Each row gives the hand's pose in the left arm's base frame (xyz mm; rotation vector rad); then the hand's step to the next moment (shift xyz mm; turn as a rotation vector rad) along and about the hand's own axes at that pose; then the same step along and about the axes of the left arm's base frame.
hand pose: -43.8 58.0 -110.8 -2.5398 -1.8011 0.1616
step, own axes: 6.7 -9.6 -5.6 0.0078 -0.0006 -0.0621
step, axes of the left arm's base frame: -6.3 9.7 5.9 0.0081 0.0101 0.0612
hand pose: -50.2 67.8 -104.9 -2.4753 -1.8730 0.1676
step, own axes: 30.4 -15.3 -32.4 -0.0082 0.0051 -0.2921
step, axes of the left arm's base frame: -3.1 34.7 31.6 0.0336 0.0020 0.2903
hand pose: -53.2 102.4 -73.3 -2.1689 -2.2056 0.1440
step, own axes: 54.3 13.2 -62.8 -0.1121 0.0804 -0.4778
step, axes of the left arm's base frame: 18.2 56.6 59.4 0.1284 -0.0942 0.4711
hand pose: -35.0 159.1 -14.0 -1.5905 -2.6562 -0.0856
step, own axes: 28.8 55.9 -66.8 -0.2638 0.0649 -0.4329
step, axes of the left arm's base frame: 36.3 47.0 69.9 0.1859 -0.2317 0.4159
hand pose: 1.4 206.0 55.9 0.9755 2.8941 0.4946
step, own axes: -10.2 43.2 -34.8 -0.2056 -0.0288 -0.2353
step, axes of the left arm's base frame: 28.2 16.4 46.0 0.1135 -0.2112 0.2024
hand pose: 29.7 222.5 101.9 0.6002 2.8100 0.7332
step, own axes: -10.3 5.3 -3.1 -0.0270 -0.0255 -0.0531
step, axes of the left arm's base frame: 10.3 -1.5 6.0 0.0017 -0.0546 0.0349
